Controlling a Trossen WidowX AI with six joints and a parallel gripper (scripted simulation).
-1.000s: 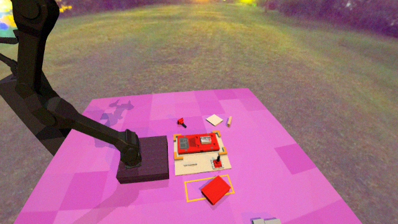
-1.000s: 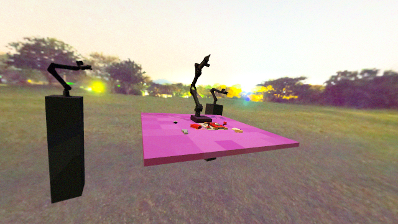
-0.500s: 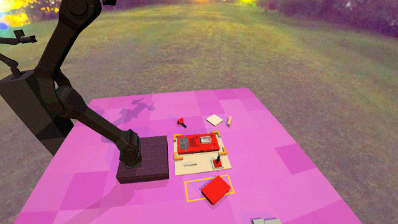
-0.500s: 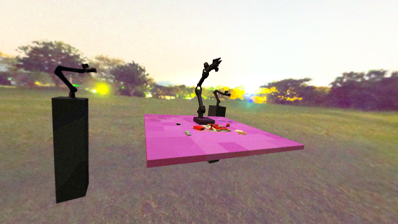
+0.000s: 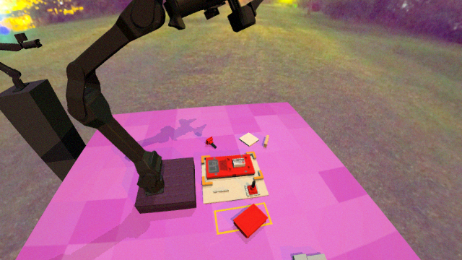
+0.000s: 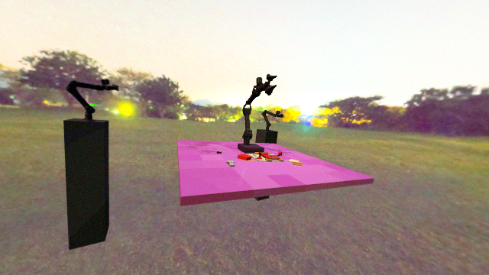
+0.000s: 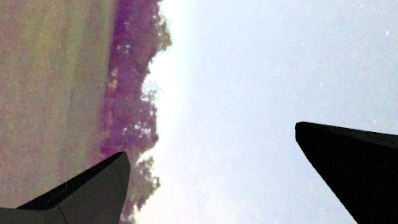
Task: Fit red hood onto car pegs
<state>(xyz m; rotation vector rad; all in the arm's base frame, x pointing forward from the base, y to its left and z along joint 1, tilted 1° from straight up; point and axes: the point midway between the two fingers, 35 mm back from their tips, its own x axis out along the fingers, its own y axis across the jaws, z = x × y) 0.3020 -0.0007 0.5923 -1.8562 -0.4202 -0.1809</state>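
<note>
My gripper tip is 64 cm above the red hood, 20 cm to the left of it and 5 cm past it. Also, from my gripper tip: grey piece (65 cm below, 39 cm to the right, 6 cm ahead); then tan plate (65 cm below, 19 cm to the left, 13 cm ahead); then wooden stick (64 cm below, 21 cm ahead, 14 cm to the left).
</note>
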